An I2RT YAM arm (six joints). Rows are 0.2 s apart.
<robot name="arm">
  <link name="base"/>
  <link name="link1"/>
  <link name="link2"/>
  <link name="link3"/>
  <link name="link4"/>
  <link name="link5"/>
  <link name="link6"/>
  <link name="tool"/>
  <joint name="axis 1" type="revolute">
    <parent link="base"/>
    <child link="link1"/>
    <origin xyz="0 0 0.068" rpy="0 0 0"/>
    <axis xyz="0 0 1"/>
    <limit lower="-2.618" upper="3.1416"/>
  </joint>
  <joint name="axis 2" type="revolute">
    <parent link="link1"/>
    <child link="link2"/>
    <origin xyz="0.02 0.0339 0.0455" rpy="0 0 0"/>
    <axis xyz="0 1 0"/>
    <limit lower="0" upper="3.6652"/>
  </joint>
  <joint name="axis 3" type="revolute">
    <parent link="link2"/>
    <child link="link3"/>
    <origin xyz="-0.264 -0.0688 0" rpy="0 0 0"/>
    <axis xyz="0 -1 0"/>
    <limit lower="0" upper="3.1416"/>
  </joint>
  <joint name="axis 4" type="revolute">
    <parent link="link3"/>
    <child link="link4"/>
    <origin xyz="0.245 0.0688 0.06" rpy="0 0 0"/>
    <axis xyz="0 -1 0"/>
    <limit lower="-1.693" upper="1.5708"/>
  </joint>
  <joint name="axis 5" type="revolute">
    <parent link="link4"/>
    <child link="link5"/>
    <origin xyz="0.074 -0.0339 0.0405" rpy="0 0 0"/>
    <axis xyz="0 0 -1"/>
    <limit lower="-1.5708" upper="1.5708"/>
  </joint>
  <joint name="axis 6" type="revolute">
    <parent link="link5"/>
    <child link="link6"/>
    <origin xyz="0.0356 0 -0.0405" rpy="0 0 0"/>
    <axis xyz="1 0 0"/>
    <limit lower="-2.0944" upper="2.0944"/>
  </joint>
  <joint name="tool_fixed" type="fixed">
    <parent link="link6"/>
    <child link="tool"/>
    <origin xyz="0 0 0" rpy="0 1.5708 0"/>
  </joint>
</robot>
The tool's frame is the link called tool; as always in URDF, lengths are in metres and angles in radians.
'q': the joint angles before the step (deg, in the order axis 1, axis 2, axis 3, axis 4, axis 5, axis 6). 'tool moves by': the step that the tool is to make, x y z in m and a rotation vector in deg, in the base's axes. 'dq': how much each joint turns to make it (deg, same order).
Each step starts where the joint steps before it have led.
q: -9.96 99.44 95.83 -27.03 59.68 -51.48
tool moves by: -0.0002 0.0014 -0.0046 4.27 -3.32 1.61
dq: 0.01 0.00 0.00 -2.56 -3.89 6.01
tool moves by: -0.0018 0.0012 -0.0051 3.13 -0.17 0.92
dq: -0.01 0.00 0.00 -3.22 -2.54 3.49
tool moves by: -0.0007 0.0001 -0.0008 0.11 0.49 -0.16
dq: 0.00 0.00 0.01 -0.67 0.12 0.19
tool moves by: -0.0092 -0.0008 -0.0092 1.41 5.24 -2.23
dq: -0.30 -0.01 -0.02 -7.62 1.16 2.75
